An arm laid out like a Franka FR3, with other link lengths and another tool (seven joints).
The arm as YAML. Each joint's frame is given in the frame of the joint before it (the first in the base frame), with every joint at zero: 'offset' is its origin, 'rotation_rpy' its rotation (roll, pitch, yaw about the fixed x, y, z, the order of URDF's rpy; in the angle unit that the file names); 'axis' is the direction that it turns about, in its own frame. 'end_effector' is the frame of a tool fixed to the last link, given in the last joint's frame.
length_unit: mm
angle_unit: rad
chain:
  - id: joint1
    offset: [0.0, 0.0, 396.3]
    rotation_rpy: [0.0, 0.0, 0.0]
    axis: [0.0, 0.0, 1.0]
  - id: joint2
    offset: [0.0, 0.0, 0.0]
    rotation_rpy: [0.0, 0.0, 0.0]
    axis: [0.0, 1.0, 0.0]
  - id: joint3
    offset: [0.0, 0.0, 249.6]
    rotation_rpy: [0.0, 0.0, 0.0]
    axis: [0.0, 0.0, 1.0]
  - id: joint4
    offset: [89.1, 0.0, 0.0]
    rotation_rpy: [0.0, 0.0, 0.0]
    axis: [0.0, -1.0, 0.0]
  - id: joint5
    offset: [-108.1, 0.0, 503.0]
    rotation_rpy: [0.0, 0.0, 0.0]
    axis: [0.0, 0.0, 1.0]
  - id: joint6
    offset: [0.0, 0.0, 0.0]
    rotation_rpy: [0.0, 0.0, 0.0]
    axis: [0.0, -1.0, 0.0]
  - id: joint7
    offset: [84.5, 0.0, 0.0]
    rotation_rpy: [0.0, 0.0, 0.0]
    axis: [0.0, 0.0, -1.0]
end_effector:
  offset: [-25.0, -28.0, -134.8]
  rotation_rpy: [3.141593, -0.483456, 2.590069]
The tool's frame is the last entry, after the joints.
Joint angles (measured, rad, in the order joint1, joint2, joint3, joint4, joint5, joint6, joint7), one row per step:
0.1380, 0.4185, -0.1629, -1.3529, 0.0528, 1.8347, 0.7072
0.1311, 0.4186, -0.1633, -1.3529, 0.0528, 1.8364, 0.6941
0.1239, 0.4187, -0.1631, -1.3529, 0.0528, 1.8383, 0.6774
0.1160, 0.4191, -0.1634, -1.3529, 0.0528, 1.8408, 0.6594
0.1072, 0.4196, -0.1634, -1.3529, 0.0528, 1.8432, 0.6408
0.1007, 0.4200, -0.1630, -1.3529, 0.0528, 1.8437, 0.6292
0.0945, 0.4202, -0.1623, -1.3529, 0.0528, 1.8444, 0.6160
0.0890, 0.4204, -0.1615, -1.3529, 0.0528, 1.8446, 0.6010
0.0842, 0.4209, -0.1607, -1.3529, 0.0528, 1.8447, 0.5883
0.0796, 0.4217, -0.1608, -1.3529, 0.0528, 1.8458, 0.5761
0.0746, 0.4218, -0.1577, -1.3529, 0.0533, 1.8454, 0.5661
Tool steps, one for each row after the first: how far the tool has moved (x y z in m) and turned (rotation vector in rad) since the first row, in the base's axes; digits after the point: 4 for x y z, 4 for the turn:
0.0002, -0.0059, 0.0001, -0.0011, -0.0014, 0.0058
0.0005, -0.0119, 0.0001, -0.0023, -0.0029, 0.0155
0.0008, -0.0187, 0.0000, -0.0039, -0.0047, 0.0253
0.0010, -0.0260, -0.0002, -0.0054, -0.0063, 0.0351
0.0010, -0.0311, -0.0005, -0.0062, -0.0062, 0.0405
0.0010, -0.0358, -0.0006, -0.0069, -0.0064, 0.0481
0.0009, -0.0400, -0.0008, -0.0077, -0.0061, 0.0583
0.0009, -0.0435, -0.0012, -0.0084, -0.0054, 0.0669
0.0009, -0.0475, -0.0017, -0.0094, -0.0055, 0.0744
0.0009, -0.0495, -0.0019, -0.0084, -0.0048, 0.0821

